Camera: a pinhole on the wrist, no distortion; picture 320 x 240 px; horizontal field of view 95.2 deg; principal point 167.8 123.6 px. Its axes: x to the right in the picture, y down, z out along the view. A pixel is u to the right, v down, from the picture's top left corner.
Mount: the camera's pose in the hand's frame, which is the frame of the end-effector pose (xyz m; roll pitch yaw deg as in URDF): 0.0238 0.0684 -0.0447 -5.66 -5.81 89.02
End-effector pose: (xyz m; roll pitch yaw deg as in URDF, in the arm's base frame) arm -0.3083 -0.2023 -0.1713 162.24 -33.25 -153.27
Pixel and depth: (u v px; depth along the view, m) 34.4 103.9 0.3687
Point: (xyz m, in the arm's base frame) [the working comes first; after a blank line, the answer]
In the camera's frame: -0.3366 -0.0497 0.3687

-0.4219 -0.4846 -0.4640
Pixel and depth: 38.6 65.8 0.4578
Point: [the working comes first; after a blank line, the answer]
In the camera's frame: -0.4048 -0.1811 0.4578

-0.5465 -0.6007 -0.4934
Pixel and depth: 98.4 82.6 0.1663
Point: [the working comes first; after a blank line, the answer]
In the camera's frame: -0.0790 -0.0467 0.1663

-0.4098 -0.2434 -0.2426
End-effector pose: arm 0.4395 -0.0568 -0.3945 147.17 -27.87 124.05
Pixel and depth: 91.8 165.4 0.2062
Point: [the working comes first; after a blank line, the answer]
In the camera's frame: -0.1073 0.0590 0.2062

0.4528 -0.0239 -0.5548
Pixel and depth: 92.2 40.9 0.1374
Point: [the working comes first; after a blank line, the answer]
In the camera's frame: -0.0711 -0.0778 0.1374

0.4028 0.0593 -0.4310
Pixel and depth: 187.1 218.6 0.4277
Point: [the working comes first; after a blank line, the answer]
In the camera's frame: 0.0565 0.2781 0.4277

0.7425 -0.0247 -0.7546
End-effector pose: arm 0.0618 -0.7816 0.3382 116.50 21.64 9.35
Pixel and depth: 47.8 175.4 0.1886
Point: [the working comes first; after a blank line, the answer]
In the camera's frame: -0.1549 0.0669 0.1886

-0.0400 -0.8606 0.2269
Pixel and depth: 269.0 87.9 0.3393
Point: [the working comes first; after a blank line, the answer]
In the camera's frame: 0.2350 -0.0829 0.3393

0.2323 -1.1671 0.3976
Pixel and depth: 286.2 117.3 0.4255
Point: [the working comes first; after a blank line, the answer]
In the camera's frame: 0.3448 -0.0183 0.4255

0.2064 -1.2994 0.4716
